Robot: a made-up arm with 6 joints.
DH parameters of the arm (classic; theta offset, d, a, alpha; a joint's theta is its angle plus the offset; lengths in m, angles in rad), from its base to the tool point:
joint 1: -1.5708 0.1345 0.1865 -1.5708
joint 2: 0 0.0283 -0.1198 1.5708
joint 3: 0 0.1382 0.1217 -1.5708
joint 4: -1.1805 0 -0.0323 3.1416
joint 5: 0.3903 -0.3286 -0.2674 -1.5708
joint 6: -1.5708 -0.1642 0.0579 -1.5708
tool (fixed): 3.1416 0.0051 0 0
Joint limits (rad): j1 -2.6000..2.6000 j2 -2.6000..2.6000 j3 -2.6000..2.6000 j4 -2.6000..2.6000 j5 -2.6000..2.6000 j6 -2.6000..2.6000
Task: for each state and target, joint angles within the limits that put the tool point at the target. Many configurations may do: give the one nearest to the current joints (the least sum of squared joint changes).
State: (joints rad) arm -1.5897 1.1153 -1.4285 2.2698 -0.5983 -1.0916
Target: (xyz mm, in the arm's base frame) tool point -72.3 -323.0 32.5
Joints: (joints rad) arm -1.3548 1.4108 -1.2432 1.5263 0.1153 -0.9127
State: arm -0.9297 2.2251 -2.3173 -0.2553 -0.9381 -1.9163
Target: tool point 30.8 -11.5 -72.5
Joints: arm -0.9425 1.9984 -2.0767 0.1315 -1.2896 -1.9310
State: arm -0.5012 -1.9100 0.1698 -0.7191 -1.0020 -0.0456
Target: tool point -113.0 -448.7 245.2
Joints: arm -0.9184 -1.8768 -0.0681 -0.6203 -1.0991 0.0162
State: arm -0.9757 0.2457 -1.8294 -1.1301 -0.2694 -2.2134
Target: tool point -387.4 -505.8 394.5
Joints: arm -0.1985 -0.0612 -1.1761 -1.3934 0.0267 -2.2732
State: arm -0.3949 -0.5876 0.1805 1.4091 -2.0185 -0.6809
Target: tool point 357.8 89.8 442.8
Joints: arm -0.3562 -0.5743 0.1694 1.3826 -2.0019 -0.6469
